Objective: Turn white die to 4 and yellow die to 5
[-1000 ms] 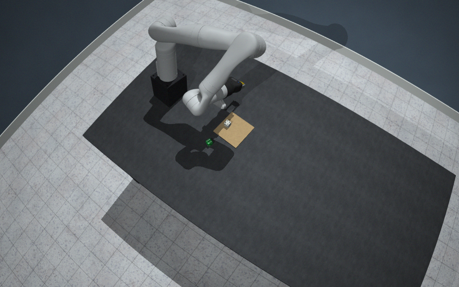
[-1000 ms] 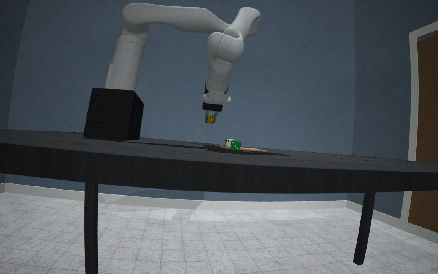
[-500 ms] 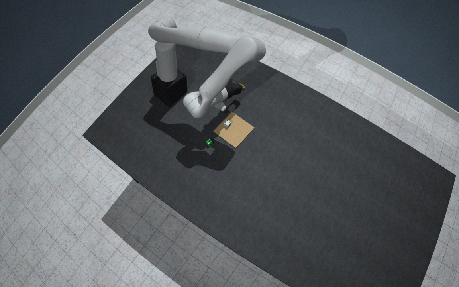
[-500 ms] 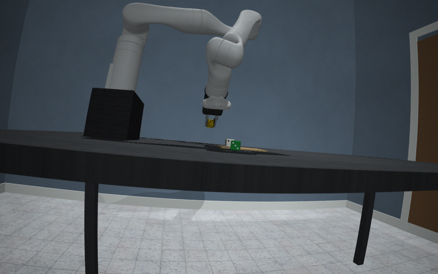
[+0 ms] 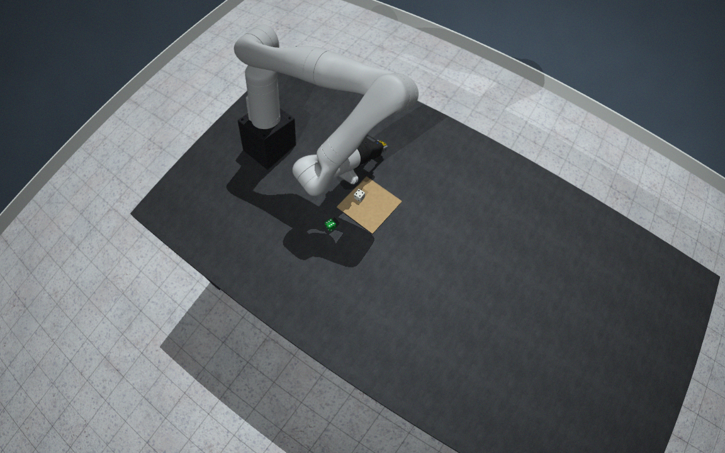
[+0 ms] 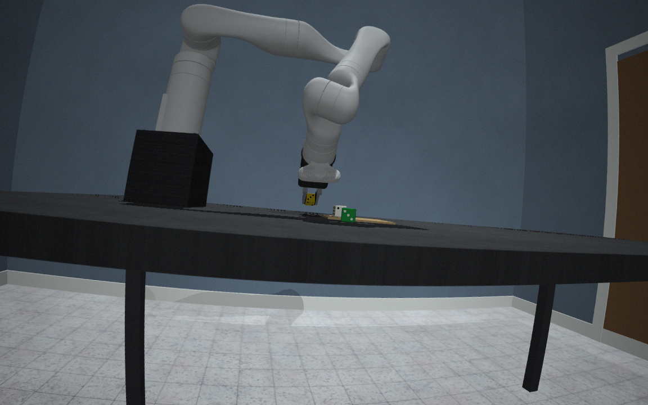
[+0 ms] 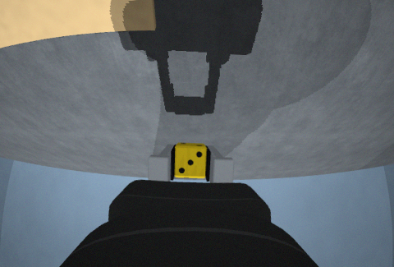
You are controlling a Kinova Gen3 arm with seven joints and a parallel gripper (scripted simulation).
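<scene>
The white die lies 170 mm to the right of my hand, 30 mm below it and 20 mm ahead of it. From my hand the other things lie so: green die 290 mm to the right, 30 mm below, 10 mm behind; yellow die 10 mm to the left; tan mat 180 mm to the right, 60 mm ahead, 40 mm below.
</scene>
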